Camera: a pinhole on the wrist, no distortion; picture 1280 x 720 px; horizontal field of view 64.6 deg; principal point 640.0 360.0 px. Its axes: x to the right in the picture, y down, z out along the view. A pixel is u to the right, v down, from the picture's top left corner.
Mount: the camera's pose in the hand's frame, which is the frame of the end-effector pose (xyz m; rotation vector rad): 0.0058 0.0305 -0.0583 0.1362 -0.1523 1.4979
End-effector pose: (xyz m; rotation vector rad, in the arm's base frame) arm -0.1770 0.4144 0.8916 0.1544 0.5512 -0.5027
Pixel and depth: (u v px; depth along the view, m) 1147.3 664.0 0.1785
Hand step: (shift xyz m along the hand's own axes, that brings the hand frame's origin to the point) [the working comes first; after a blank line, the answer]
In the camera's frame: 0.0894 0.0536 0.1785

-0.0447 0.0891 0.1334
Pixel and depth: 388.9 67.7 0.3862
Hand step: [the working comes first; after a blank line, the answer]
In the camera's frame: -0.0958 -0.1115 0.3862

0.1043 -0.1421 0.3040
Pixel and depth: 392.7 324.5 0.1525
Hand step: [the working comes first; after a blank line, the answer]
In the camera's frame: -0.0373 -0.0053 0.1525

0.0061 -0.0344 0.0847
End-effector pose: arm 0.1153 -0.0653 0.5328 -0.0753 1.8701 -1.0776
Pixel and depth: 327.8 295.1 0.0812
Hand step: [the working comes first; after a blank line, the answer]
In the camera's frame: -0.0250 -0.0052 0.0812

0.0080 -0.0093 0.0169
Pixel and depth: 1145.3 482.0 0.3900
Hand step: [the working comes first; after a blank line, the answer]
In the camera's frame: 0.1947 0.0470 0.3900

-0.0346 0.1529 0.3607
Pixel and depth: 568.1 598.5 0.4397
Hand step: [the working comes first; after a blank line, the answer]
In the camera's frame: -0.0312 0.1036 0.4397

-0.1069 -0.0739 0.3677
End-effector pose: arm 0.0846 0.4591 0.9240 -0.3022 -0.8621 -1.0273
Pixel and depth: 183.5 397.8 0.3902
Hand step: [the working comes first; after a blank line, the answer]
In the camera's frame: -0.1759 0.0146 0.3902

-0.0269 -0.2128 0.2927
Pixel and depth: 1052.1 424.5 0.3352
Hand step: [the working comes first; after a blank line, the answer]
In the camera's frame: 0.1364 0.0214 0.3352

-0.0120 0.1041 0.2962
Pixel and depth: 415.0 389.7 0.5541
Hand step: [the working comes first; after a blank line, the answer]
In the camera's frame: -0.1231 0.0163 0.5541

-0.0278 -0.1910 0.4635
